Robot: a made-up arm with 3 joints. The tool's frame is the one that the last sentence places.
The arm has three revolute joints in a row. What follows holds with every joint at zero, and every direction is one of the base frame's. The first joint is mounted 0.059 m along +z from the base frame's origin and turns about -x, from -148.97 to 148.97 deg. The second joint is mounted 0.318 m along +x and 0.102 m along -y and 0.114 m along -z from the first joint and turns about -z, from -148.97 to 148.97 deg. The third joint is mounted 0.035 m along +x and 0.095 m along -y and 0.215 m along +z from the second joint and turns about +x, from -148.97 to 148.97 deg. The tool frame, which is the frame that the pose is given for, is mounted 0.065 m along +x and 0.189 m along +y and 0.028 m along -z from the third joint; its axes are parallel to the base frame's.
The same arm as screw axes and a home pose.
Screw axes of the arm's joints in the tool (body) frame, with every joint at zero. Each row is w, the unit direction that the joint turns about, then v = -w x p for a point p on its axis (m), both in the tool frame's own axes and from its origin. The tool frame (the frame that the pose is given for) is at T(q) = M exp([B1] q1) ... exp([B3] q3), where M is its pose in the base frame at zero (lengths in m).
B1: w -1 0 0 v 0 0.073 0.008
B2: w 0 0 -1 v 0.094 -0.1 0
B3: w 1 0 0 v 0 0.028 0.189
M =
1 0 0 0.418
0 1 0 -0.008
0 0 1 0.132
0 0 0 1
Joint limits (deg, base to tool): -148.97..148.97 -148.97..148.97 -148.97..148.97

